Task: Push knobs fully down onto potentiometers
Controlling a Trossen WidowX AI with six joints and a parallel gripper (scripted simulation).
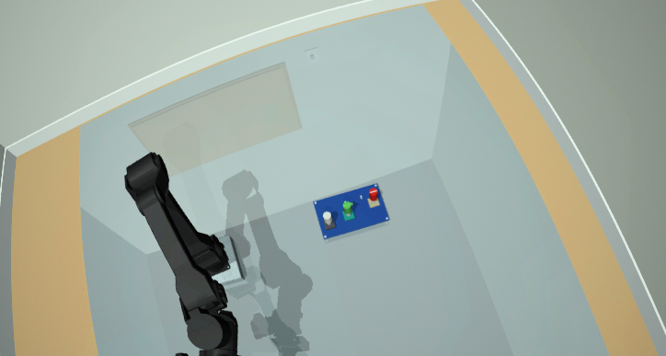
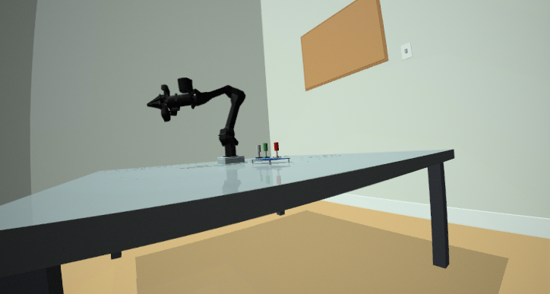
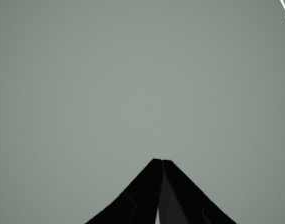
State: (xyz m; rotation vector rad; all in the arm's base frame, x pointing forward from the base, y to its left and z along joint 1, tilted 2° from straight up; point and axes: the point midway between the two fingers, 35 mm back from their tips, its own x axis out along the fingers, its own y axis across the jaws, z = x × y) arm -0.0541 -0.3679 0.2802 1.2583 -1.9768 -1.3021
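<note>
Right now my gripper tip is 410 mm short of the green knob, 370 mm to the right of it and 240 mm above it. From my gripper tip the other things lie so: red knob (470 mm ahead, 370 mm to the left, 240 mm below).
</note>
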